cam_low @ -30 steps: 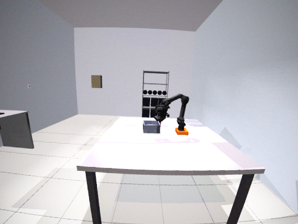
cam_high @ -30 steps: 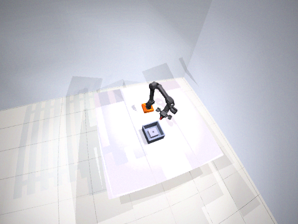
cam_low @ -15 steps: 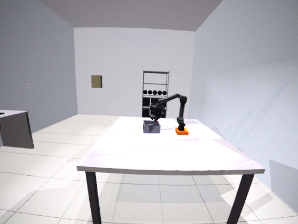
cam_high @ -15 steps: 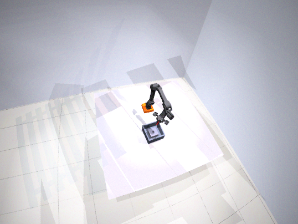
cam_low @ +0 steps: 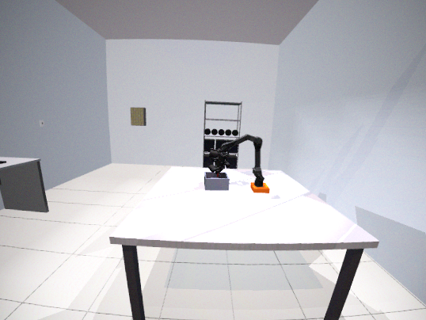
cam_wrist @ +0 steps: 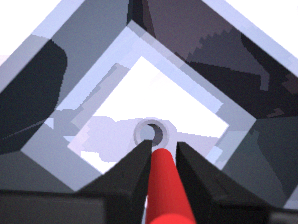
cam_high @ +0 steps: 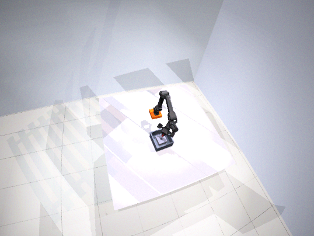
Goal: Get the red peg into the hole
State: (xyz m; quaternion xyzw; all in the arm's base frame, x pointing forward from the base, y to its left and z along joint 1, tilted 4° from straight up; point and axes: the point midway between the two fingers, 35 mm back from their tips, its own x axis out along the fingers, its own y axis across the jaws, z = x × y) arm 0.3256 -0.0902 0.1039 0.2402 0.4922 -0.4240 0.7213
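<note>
The red peg is 1 cm to the left of my gripper tip and 2 cm above it. The rest, counted from my gripper tip: grey box 8 cm below; then pale plate 6 cm below.
</note>
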